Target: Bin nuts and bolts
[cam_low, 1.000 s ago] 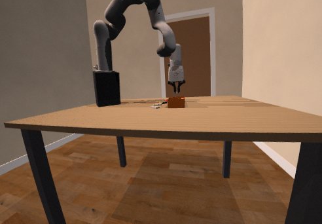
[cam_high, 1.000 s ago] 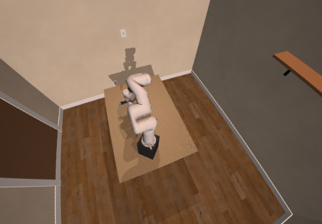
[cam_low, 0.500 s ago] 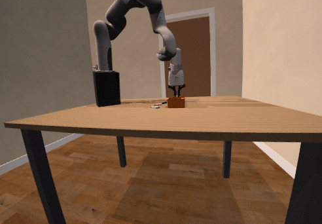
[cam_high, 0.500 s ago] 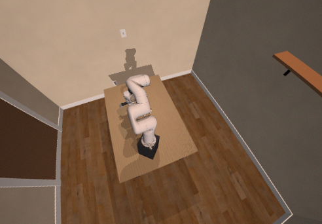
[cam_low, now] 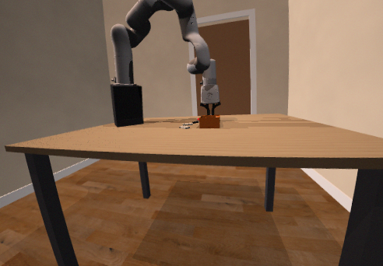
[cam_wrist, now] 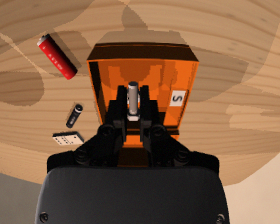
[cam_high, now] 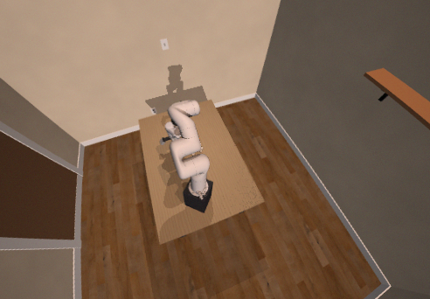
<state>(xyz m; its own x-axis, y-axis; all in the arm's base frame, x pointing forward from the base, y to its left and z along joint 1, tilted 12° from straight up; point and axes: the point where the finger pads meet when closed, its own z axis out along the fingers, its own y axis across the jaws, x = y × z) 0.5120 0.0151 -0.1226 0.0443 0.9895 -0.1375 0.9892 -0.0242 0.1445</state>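
The grey metal bolt is 20 mm below my hand and 10 mm to the right of it. The rest, counted from my hand: red cylinder (70 mm behind, 40 mm to the left, 40 mm below); grey nut (40 mm below, 10 mm to the right); orange bin (80 mm to the right, 30 mm below).
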